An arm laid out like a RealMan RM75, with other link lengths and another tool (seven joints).
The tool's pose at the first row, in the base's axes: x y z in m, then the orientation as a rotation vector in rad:
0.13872, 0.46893, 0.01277, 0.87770, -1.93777, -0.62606
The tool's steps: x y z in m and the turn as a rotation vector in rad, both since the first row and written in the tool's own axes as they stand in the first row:
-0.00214, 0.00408, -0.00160, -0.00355, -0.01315, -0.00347
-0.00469, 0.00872, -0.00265, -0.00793, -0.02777, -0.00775
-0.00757, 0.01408, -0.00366, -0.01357, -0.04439, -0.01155
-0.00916, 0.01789, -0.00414, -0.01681, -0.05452, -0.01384
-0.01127, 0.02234, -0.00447, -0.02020, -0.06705, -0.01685
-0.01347, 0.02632, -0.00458, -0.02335, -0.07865, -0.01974
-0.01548, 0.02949, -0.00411, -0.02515, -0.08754, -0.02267
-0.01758, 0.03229, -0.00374, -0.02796, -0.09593, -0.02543
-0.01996, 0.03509, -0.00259, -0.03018, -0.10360, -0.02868
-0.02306, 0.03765, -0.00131, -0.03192, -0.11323, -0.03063
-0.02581, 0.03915, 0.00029, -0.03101, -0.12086, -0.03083
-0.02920, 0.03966, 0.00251, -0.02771, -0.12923, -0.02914
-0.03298, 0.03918, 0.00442, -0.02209, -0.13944, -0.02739
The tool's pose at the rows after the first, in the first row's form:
0.13953, 0.47301, 0.01532, 0.87693, -1.94671, -0.63860
0.13982, 0.47779, 0.01780, 0.87619, -1.95627, -0.65323
0.13996, 0.48329, 0.02060, 0.87379, -1.96712, -0.66989
0.13968, 0.48686, 0.02271, 0.87239, -1.97380, -0.67987
0.13925, 0.49124, 0.02494, 0.87119, -1.98228, -0.69178
0.13881, 0.49542, 0.02668, 0.87016, -1.99007, -0.70291
0.13806, 0.49899, 0.02767, 0.87047, -1.99607, -0.71131
0.13755, 0.50240, 0.02840, 0.87004, -2.00118, -0.72028
0.13646, 0.50608, 0.02861, 0.87060, -2.00577, -0.72861
0.13559, 0.51019, 0.02822, 0.86977, -2.01275, -0.73683
0.13466, 0.51339, 0.02710, 0.86917, -2.01987, -0.74043
0.13374, 0.51653, 0.02465, 0.86799, -2.02948, -0.74111
0.13355, 0.51933, 0.02144, 0.86788, -2.04190, -0.74062

